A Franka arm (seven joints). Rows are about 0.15 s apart.
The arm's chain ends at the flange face. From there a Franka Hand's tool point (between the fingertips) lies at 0.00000 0.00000 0.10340 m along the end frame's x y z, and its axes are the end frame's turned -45 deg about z.
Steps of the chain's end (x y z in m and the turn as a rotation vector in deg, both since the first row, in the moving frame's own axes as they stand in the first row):
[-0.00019, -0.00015, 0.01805, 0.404, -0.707, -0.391]
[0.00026, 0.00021, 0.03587, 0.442, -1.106, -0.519]
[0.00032, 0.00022, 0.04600, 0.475, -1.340, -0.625]
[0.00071, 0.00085, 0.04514, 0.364, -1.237, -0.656]
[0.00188, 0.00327, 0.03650, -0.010, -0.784, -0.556]
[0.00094, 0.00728, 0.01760, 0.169, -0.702, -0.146]
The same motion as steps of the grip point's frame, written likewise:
[-0.00042, -0.00166, 0.01804, 0.786, -0.214, -0.391]
[-0.00082, -0.00164, 0.03585, 1.095, -0.470, -0.519]
[-0.00105, -0.00193, 0.04597, 1.283, -0.612, -0.625]
[-0.00122, -0.00093, 0.04511, 1.132, -0.617, -0.656]
[-0.00200, 0.00266, 0.03649, 0.547, -0.561, -0.556]
[-0.00516, 0.00470, 0.01759, 0.616, -0.377, -0.146]

